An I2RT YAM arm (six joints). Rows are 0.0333 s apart.
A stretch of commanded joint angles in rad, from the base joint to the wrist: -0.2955 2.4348 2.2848 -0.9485 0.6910 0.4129; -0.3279 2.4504 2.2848 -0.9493 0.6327 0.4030; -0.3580 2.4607 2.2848 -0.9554 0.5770 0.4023; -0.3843 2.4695 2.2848 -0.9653 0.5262 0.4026; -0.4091 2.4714 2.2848 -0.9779 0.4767 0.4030; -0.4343 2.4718 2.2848 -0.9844 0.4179 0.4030; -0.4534 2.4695 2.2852 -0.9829 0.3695 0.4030; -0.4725 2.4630 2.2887 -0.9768 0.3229 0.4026; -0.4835 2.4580 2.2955 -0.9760 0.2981 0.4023; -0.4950 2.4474 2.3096 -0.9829 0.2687 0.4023; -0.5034 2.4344 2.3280 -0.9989 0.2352 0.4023; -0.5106 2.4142 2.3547 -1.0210 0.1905 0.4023; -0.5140 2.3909 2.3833 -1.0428 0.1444 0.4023; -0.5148 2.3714 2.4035 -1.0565 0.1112 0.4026; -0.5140 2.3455 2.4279 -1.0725 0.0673 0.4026; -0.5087 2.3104 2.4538 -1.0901 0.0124 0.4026; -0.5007 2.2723 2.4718 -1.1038 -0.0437 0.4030; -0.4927 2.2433 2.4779 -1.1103 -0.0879 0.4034; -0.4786 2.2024 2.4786 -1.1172 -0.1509 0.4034; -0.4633 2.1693 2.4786 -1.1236 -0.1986 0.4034; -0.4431 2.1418 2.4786 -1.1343 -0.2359 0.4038; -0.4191 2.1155 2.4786 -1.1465 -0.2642 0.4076; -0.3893 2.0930 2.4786 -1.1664 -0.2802 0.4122
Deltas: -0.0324 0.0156 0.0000 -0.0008 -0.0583 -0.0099; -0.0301 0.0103 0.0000 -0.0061 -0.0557 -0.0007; -0.0263 0.0088 0.0000 -0.0099 -0.0508 0.0003; -0.0248 0.0019 0.0000 -0.0126 -0.0495 0.0004; -0.0252 0.0004 0.0000 -0.0065 -0.0588 0.0000; -0.0191 -0.0023 0.0004 0.0015 -0.0484 0.0000; -0.0191 -0.0065 0.0035 0.0061 -0.0466 -0.0004; -0.0110 -0.0050 0.0068 0.0008 -0.0248 -0.0003; -0.0115 -0.0106 0.0141 -0.0069 -0.0294 0.0000; -0.0084 -0.0130 0.0184 -0.0160 -0.0335 0.0000; -0.0072 -0.0202 0.0267 -0.0221 -0.0447 0.0000; -0.0034 -0.0233 0.0286 -0.0218 -0.0461 0.0000; -0.0008 -0.0195 0.0202 -0.0137 -0.0332 0.0003; 0.0008 -0.0259 0.0244 -0.0160 -0.0439 0.0000; 0.0053 -0.0351 0.0259 -0.0176 -0.0549 0.0000; 0.0080 -0.0381 0.0180 -0.0137 -0.0561 0.0004; 0.0080 -0.0290 0.0061 -0.0065 -0.0442 0.0004; 0.0141 -0.0409 0.0007 -0.0069 -0.0630 0.0000; 0.0153 -0.0331 0.0000 -0.0064 -0.0477 0.0000; 0.0202 -0.0275 0.0000 -0.0107 -0.0373 0.0004; 0.0240 -0.0263 0.0000 -0.0122 -0.0283 0.0038; 0.0298 -0.0225 0.0000 -0.0199 -0.0160 0.0046
